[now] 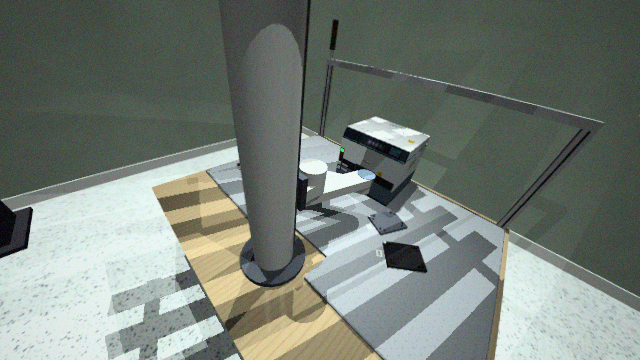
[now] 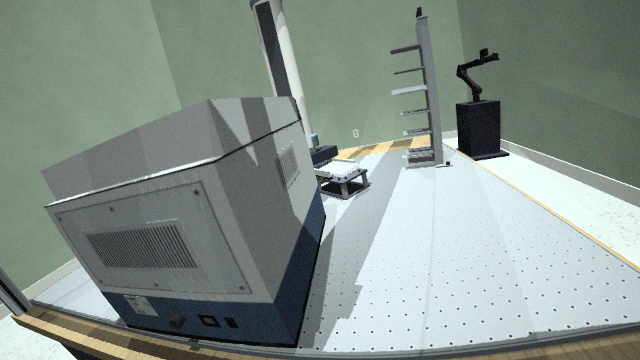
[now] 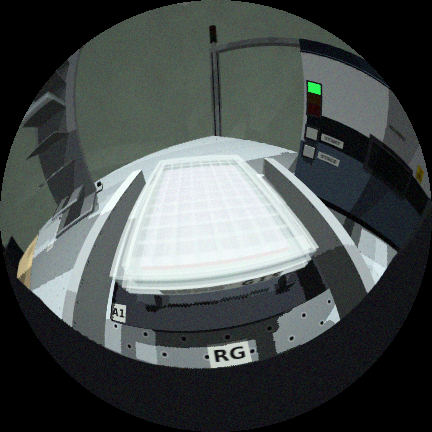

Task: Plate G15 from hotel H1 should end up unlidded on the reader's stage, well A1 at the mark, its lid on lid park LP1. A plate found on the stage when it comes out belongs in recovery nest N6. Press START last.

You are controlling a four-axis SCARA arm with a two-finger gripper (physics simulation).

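Frame: origin at the arm's base, x ahead, y left, z up, level; millimetres.
Seen in the pictures: gripper, fingertip midpoint: (image 2: 342, 168) (image 3: 202, 170); arm's base at its link origin: (image 1: 273, 255).
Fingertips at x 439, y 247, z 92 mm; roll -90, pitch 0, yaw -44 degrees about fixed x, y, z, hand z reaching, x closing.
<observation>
Offsets run from my fingertips to a thing's top centre. "*": to the spot under its first point.
Plate G15 {dx -18, dy -19, dz +6 mm} (image 3: 215, 215) (image 2: 341, 166), clear with a pale grid of wells, lies level between the fingers of my gripper (image 3: 202, 170). Its rim shows doubled edges, as with a lid on. The gripper is shut on it, at the raised stand marked RG {dx -17, dy -18, dz -10 mm} (image 3: 200, 314) (image 2: 345, 190); I cannot tell whether the plate rests on the stand or hangs slightly above. An A1 mark {dx -108, dy -37, dz -19 mm} (image 3: 118, 313) shows at the stand's near left corner. The reader {dx +363, dy -227, dz +253 mm} (image 1: 385, 140) (image 2: 260, 200) (image 3: 345, 85) shows a green light, START button {dx +171, dy -68, dz +46 mm} (image 3: 311, 133) and STAGE button {dx +171, dy -68, dz +14 mm} (image 3: 309, 151). No stage shows outside it.
A tall shelf rack (image 2: 434, 90) stands across the table. A grey base plate {dx +79, dy -477, dz -60 mm} (image 1: 387, 222) and a black flat pad {* dx -50, dy -629, dz -67 mm} (image 1: 405, 256) lie beyond my arm (image 1: 340, 187); their labels are unreadable. A metal-framed screen {* dx +565, dy -473, dz +496 mm} (image 1: 465, 95) stands behind the reader. A black arm on a pedestal (image 2: 477, 127) stands off the table.
</observation>
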